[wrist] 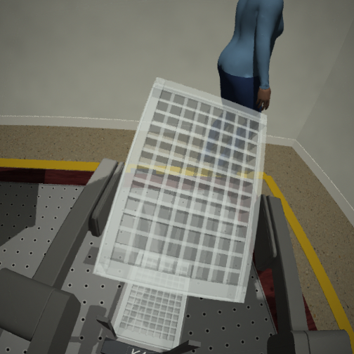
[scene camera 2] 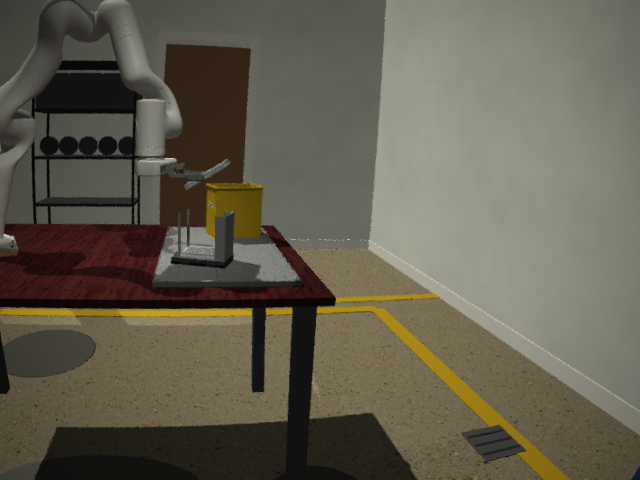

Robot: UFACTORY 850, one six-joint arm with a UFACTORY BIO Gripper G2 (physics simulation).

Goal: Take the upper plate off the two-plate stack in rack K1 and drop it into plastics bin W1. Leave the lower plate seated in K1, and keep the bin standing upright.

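My gripper (scene camera 2: 196, 176) (wrist: 186, 215) is shut on the sides of a clear gridded plate, the upper plate (scene camera 2: 216, 169) (wrist: 190, 195), and holds it in the air above rack K1 (scene camera 2: 223, 240) (wrist: 114, 345). In the scene view the held plate is tilted, its end away from the gripper raised. The lower plate (scene camera 2: 199, 251) (wrist: 150, 312) lies in the rack, partly seen through the held plate in the wrist view. The yellow bin W1 (scene camera 2: 236, 211) stands upright behind the rack in the scene view, its rim a little below the gripper; it does not show in the wrist view.
The rack and bin stand on a grey perforated board (scene camera 2: 276, 271) (wrist: 60, 205) on the dark red table (scene camera 2: 103, 284). The rack's tall back panel and two thin posts stick up. A person in blue (wrist: 250, 55) stands beyond the table in the wrist view.
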